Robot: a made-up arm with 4 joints.
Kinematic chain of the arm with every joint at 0, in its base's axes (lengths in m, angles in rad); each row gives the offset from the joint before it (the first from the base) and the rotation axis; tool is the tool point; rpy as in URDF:
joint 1: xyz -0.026 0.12 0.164 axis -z
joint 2: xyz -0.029 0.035 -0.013 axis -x
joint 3: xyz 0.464 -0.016 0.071 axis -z
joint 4: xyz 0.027 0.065 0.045 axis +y
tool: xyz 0.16 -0.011 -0.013 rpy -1.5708 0 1.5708
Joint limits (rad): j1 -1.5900..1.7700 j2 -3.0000..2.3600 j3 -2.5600..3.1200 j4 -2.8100..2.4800
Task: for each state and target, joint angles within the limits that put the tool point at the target. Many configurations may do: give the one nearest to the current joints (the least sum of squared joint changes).
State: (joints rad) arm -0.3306 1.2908 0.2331 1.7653
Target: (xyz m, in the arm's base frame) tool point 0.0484 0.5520 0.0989
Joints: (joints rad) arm -1.3660 1.1518 0.2923 1.7416
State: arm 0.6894 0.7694 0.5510 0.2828
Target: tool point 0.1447 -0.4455 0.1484
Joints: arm 1.3609 0.8361 0.1768 0.6506
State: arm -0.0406 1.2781 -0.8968 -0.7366
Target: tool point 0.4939 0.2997 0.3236
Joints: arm 0.1180 0.4990 -0.6470 -1.0630
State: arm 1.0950 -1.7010 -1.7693 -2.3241
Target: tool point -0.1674 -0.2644 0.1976
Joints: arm 1.3982 -1.0814 -1.1892 -2.3968
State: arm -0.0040 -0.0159 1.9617 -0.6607
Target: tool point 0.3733 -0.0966 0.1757
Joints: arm -0.0041 -0.5463 2.0500 -0.3115
